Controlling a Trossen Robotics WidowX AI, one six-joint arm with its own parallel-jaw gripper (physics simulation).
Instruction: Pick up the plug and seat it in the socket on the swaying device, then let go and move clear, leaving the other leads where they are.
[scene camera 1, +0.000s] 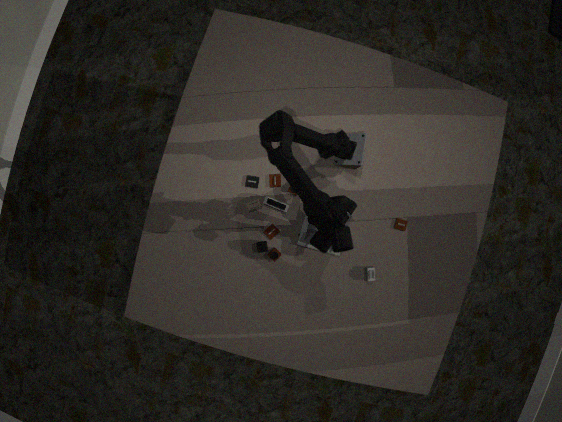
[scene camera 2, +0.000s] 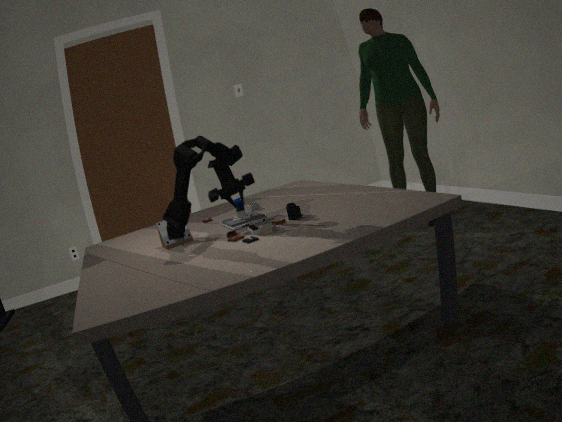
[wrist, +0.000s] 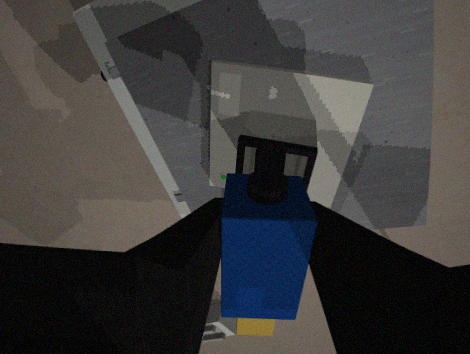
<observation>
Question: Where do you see my gripper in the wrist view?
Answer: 263, 210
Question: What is my gripper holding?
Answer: A blue plug.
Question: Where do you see a blue plug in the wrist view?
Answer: At 268, 225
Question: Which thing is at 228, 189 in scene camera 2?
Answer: My gripper.
</observation>
